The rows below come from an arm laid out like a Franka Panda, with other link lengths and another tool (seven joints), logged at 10 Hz.
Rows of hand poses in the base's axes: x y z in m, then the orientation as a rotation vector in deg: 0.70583 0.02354 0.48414 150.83 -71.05 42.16; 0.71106 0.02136 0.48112 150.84 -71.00 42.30; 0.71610 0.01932 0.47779 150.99 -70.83 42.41; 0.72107 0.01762 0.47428 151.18 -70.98 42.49; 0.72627 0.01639 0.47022 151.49 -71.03 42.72; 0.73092 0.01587 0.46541 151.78 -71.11 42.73; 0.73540 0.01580 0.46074 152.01 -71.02 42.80; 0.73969 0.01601 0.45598 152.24 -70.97 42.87; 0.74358 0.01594 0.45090 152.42 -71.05 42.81; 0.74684 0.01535 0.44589 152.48 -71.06 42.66; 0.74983 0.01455 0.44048 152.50 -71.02 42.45; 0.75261 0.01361 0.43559 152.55 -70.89 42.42; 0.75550 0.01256 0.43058 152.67 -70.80 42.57
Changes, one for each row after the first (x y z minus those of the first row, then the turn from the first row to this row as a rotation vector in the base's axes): 0.00523 -0.00218 -0.00302 -0.03 -0.09 0.04; 0.01027 -0.00422 -0.00635 0.00 -0.15 0.21; 0.01524 -0.00592 -0.00986 0.22 -0.27 0.24; 0.02044 -0.00715 -0.01392 0.47 -0.50 0.38; 0.02509 -0.00767 -0.01873 0.73 -0.57 0.48; 0.02957 -0.00774 -0.02340 0.86 -0.64 0.64; 0.03386 -0.00753 -0.02816 1.01 -0.72 0.79; 0.03775 -0.00760 -0.03324 1.20 -0.73 0.83; 0.04101 -0.00819 -0.03825 1.26 -0.64 0.83; 0.04400 -0.00899 -0.04366 1.27 -0.50 0.84; 0.04678 -0.00993 -0.04855 1.24 -0.46 0.92; 0.04967 -0.01098 -0.05356 1.28 -0.56 1.04
